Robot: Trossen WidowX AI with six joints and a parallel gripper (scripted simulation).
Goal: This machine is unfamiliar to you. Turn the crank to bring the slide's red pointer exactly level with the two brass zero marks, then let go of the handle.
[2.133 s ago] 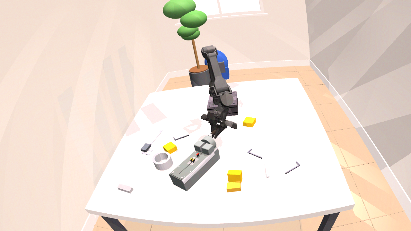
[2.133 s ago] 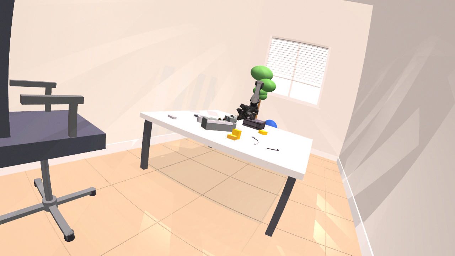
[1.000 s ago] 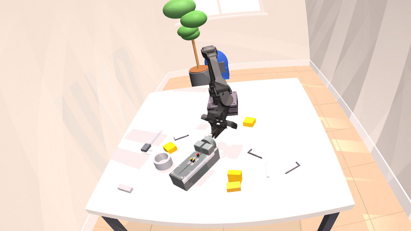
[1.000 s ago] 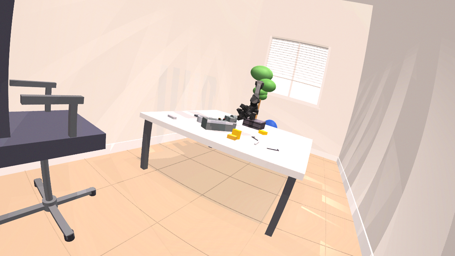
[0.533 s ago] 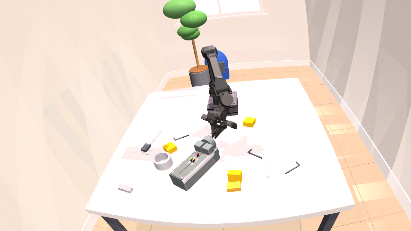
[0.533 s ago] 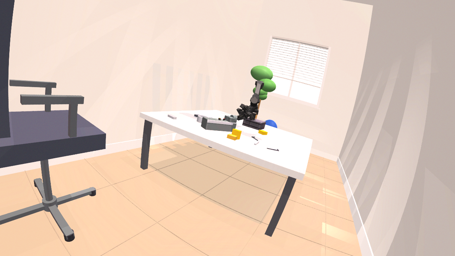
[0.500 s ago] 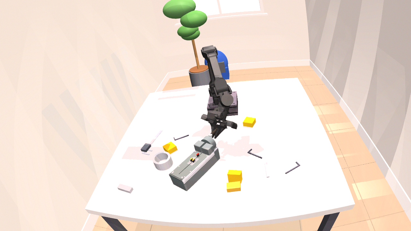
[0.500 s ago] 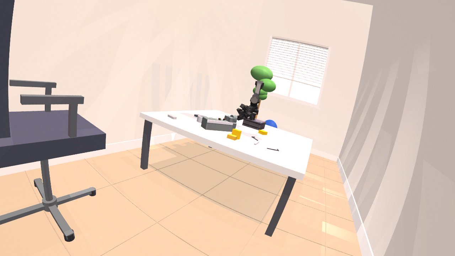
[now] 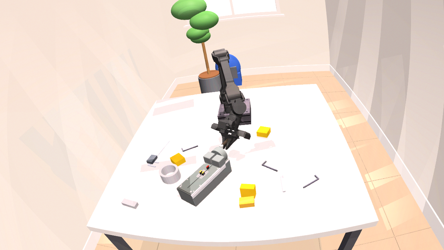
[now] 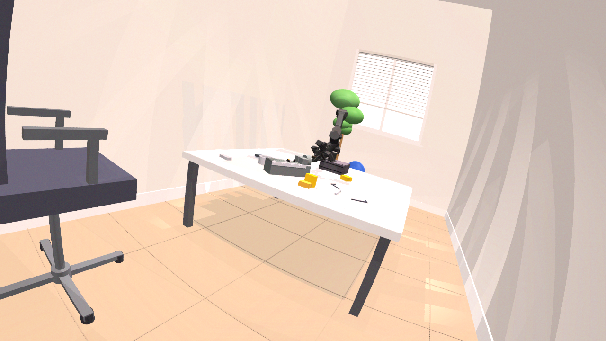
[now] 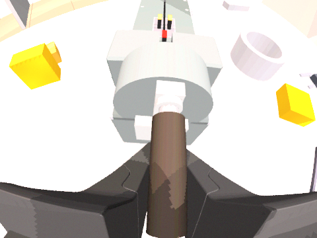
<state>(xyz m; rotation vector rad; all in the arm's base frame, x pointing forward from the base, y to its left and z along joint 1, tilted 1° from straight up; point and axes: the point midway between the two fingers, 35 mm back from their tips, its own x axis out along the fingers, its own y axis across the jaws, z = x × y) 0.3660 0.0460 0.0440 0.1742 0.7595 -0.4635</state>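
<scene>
Right now the brown crank handle is 30 mm above my gripper tip, 10 mm to the left of it and 10 mm behind it. Round my gripper tip: red pointer (110 mm ahead, 60 mm to the right, 10 mm below).
</scene>
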